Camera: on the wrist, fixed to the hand. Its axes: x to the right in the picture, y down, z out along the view.
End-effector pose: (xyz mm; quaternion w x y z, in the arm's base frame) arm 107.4 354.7 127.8 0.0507 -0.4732 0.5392 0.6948
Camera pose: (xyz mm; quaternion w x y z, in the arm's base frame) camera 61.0 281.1 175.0 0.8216 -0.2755 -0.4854 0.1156
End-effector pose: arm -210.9 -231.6 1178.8 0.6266 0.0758 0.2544 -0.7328
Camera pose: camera -135.9 -245.6 1115.7 0.6110 0.4987 0.1201 0.6029
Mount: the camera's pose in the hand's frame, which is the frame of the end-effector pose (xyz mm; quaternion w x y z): 24.2 90.5 -32.1 0.0094 0.0248 0.3310 0.9433
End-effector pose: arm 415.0 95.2 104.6 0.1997 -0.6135 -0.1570 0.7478
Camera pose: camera 432.8 27.9 34.1 0.6363 0.3964 -0.6618 0.0038
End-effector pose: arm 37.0 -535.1 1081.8 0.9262 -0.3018 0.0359 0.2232
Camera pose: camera 21.5 -479.1 1001.6 0.2062 0.0199 -0.5971 -0.7750
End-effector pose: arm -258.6 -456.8 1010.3 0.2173 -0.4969 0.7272 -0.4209
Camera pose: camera -341.0 -452.2 955.5 0.1707 0.8259 0.5370 0.0185
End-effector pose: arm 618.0 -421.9 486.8 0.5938 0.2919 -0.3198 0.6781
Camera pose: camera 524.7 -390.0 477.6 0.5355 0.5087 0.0650 -0.6711
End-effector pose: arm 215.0 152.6 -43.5 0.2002 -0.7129 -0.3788 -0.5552
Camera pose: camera 265.8 80.4 1.3 0.6686 -0.1753 0.7214 -0.0429
